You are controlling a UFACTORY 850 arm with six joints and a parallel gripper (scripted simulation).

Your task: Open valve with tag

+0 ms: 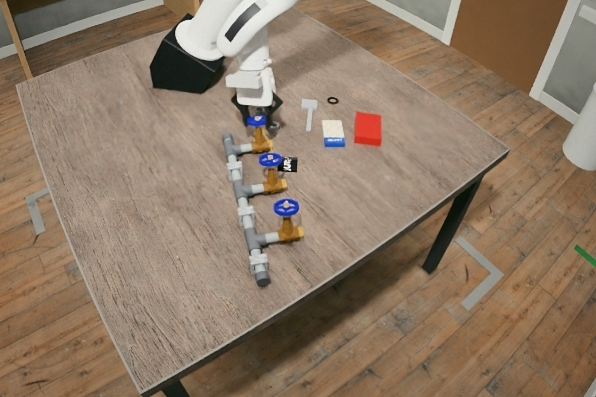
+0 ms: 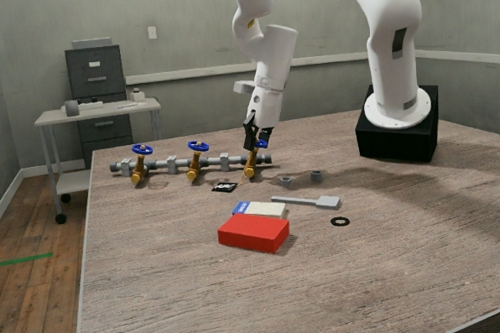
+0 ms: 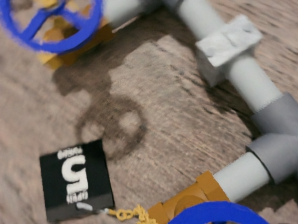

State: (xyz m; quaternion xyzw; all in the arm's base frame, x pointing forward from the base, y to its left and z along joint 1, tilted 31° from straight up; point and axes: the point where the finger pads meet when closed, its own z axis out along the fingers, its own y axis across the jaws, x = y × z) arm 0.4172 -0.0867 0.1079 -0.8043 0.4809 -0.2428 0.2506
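Now: hand 9 cm to the right of the grey hex nut, 9 cm above it and 5 cm past it. From my hand the other things lie so: grey cap 13 cm behind, 10 cm below, 9 cm to the left; then grey t-shaped tool 23 cm to the left, 10 cm below, 5 cm behind; then black tag 10 cm below, 10 cm ahead, 4 cm to the left.
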